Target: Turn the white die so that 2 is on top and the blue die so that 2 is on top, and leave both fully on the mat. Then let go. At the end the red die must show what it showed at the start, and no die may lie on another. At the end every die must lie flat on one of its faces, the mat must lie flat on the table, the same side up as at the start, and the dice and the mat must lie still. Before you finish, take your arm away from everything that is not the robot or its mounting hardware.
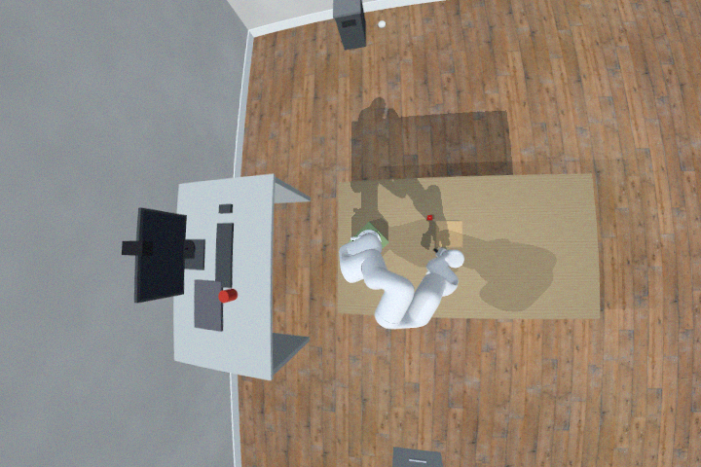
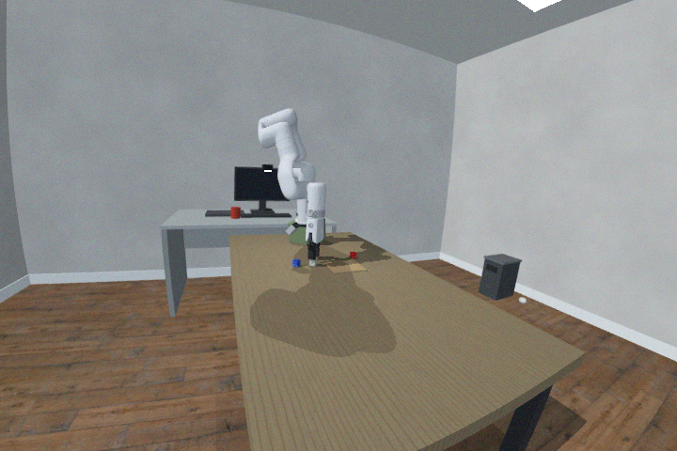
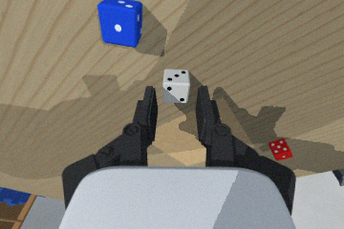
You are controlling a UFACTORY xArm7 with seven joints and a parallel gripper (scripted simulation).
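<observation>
My gripper is now 40 mm above the white die. Round my hand: red die: 80 mm behind, 210 mm to the left, 40 mm below; tan mat: 30 mm ahead, 130 mm to the left, 50 mm below; blue die: 70 mm to the right, 40 mm below.
</observation>
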